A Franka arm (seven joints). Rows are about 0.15 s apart.
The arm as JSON. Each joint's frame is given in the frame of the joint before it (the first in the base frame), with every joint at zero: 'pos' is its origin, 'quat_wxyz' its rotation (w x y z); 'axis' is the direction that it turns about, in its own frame. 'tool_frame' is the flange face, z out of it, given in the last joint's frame.
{
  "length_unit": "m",
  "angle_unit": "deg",
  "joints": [
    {
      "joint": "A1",
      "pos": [
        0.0,
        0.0,
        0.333
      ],
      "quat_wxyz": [
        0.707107,
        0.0,
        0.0,
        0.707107
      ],
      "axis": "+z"
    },
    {
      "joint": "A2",
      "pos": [
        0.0,
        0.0,
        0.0
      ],
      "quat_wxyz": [
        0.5,
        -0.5,
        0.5,
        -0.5
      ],
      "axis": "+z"
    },
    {
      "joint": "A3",
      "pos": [
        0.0,
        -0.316,
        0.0
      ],
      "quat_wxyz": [
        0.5,
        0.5,
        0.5,
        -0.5
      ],
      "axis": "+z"
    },
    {
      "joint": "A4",
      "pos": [
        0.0,
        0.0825,
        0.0
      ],
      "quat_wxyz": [
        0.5,
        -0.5,
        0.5,
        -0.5
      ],
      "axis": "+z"
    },
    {
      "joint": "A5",
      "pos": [
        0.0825,
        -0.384,
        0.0
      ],
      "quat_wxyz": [
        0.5,
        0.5,
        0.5,
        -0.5
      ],
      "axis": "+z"
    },
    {
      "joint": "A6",
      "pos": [
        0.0,
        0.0,
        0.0
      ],
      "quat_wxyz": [
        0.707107,
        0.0,
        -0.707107,
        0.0
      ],
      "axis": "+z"
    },
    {
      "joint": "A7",
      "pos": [
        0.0,
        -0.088,
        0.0
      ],
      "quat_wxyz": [
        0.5,
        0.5,
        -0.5,
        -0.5
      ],
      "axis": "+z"
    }
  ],
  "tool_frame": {
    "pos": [
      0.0,
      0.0,
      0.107
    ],
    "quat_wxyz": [
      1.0,
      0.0,
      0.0,
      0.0
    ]
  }
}
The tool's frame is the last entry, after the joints.
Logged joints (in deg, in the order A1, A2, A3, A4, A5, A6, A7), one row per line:
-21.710 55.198 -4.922 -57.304 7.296 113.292 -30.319
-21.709 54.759 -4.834 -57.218 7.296 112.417 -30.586
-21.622 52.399 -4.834 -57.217 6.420 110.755 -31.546
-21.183 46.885 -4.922 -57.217 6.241 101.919 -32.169
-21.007 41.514 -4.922 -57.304 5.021 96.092 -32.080
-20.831 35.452 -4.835 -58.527 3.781 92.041 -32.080
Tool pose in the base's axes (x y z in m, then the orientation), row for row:
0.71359 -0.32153 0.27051 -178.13 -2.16 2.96
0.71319 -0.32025 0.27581 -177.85 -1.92 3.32
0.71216 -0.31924 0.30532 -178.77 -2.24 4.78
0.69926 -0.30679 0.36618 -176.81 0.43 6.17
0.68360 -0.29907 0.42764 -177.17 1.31 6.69
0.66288 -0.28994 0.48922 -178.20 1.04 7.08
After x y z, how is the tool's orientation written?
As angles about the fixed x, y, z axes (roll, pitch, yaw), in degrees.
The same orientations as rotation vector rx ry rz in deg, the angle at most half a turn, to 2 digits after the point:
-177.98 -4.65 -3.28
-177.70 -5.21 -2.88
-178.49 -7.49 -3.41
-176.58 -9.50 0.93
-176.94 -10.29 2.28
-177.92 -10.98 1.79

